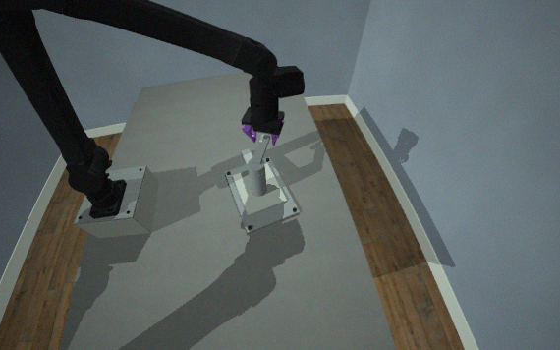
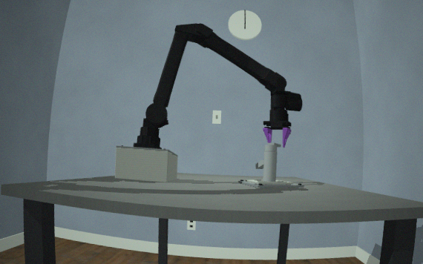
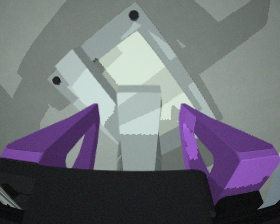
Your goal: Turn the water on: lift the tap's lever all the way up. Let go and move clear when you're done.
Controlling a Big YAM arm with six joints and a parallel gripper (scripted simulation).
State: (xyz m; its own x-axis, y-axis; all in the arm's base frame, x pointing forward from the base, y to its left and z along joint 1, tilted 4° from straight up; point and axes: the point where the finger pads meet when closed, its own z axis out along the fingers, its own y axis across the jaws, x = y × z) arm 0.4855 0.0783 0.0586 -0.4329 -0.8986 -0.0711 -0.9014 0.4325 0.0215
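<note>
The lever is 3 cm to the right of my hand and 1 cm behind it. Round my hand: tap (5 cm to the right, 5 cm below, 3 cm behind).
</note>
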